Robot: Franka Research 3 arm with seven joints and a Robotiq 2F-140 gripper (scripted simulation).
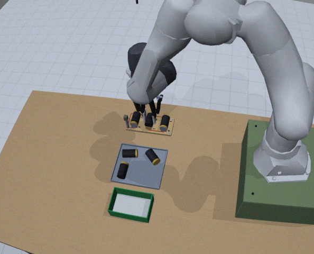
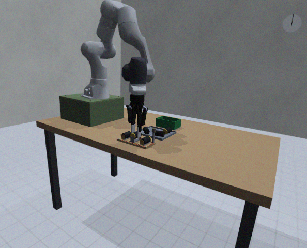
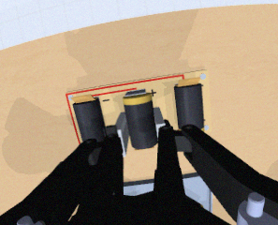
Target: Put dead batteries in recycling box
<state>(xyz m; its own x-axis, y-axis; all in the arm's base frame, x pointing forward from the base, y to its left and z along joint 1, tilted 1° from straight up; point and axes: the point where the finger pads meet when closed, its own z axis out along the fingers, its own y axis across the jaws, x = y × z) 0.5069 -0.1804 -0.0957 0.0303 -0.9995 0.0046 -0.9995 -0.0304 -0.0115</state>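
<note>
Now: the holder board 6 cm below my hand. Also, from my hand: bulb 9 cm ahead, 4 cm to the left, 2 cm above; grey bulb post 9 cm ahead, 4 cm to the left, 3 cm below; tray 1 cm behind, 20 cm to the left, 6 cm below.
</note>
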